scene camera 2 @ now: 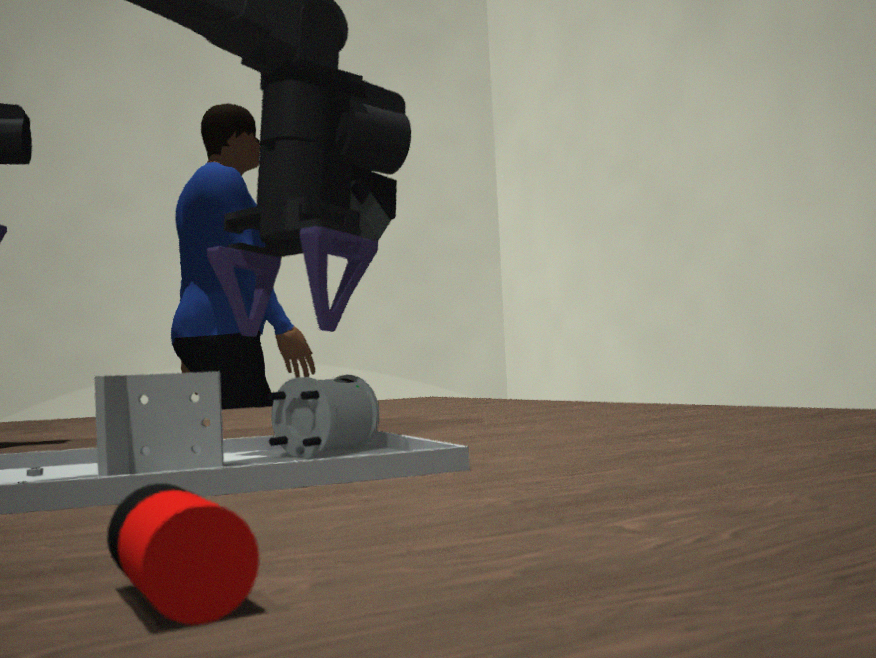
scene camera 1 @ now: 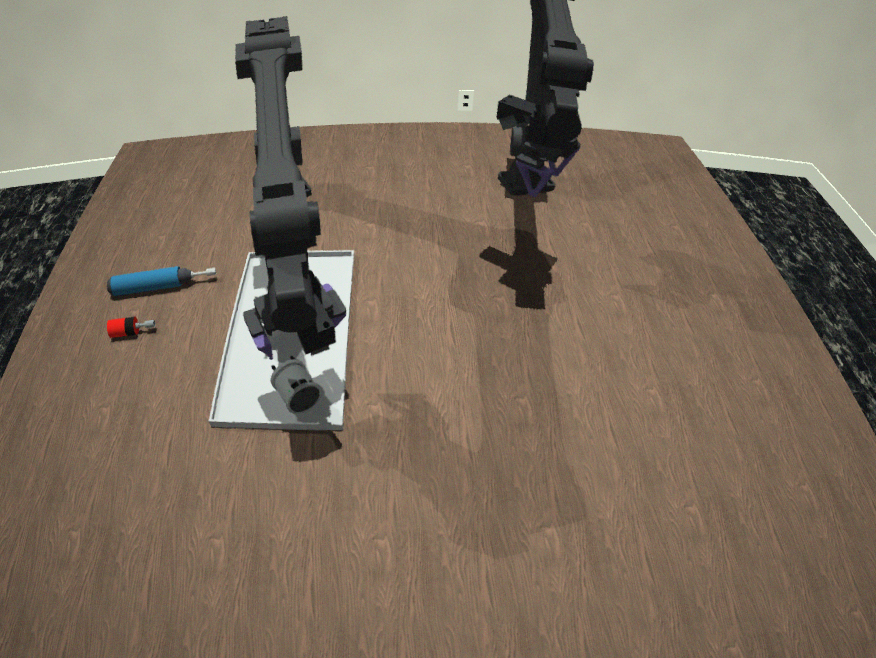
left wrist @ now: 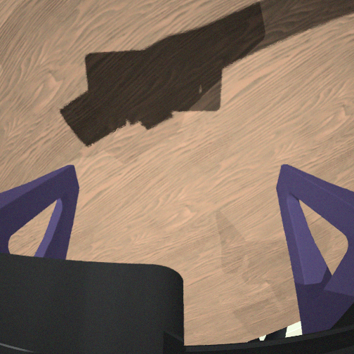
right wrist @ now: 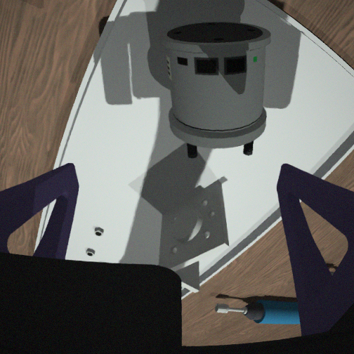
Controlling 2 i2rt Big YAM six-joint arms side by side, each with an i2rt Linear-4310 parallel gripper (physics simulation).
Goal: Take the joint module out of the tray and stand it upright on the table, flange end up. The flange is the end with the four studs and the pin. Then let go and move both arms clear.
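Frame: origin at the left arm's base, x down, y right, z back, level; metres.
Where they show: left gripper, fingertip midpoint: point(scene camera 1: 543, 185); right gripper, fingertip midpoint: point(scene camera 2: 286, 333) point(scene camera 1: 298, 345).
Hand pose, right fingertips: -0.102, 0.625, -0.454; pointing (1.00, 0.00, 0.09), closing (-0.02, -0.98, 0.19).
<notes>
Each offset is from my right fingertips to the top centre of the thing, as dx, dy, dz. "*": to the spot under its first point.
The grey joint module @[+0.035, +0.020, -0.017] point(scene camera 1: 296, 388) point(scene camera 2: 347, 417) point(right wrist: 217, 95) lies on its side in the white tray point(scene camera 1: 276, 426) point(scene camera 2: 424, 460) point(right wrist: 300, 125). Its studded flange end faces the bracket, and its dark end faces the near tray end in scene camera 1. Four black studs show in scene camera 2; I cannot make out the pin. My right gripper point(scene camera 2: 288, 330) point(right wrist: 177, 174) is open and empty, above the tray, higher than the module and to the bracket side of it. My left gripper point(scene camera 1: 541, 182) point(left wrist: 177, 175) is open and empty above the table's back right, far from the tray.
A grey bracket @[+0.028, +0.048, +0.124] point(scene camera 2: 173, 417) point(right wrist: 195, 235) stands in the tray beside the module's flange end. Small nuts point(right wrist: 99, 231) lie in the tray. A blue-handled driver @[* +0.070, +0.267, +0.326] point(scene camera 1: 147, 281) point(right wrist: 280, 312) and a red-handled driver @[+0.068, +0.305, +0.224] point(scene camera 1: 122, 327) point(scene camera 2: 198, 559) lie left of the tray in scene camera 1.
</notes>
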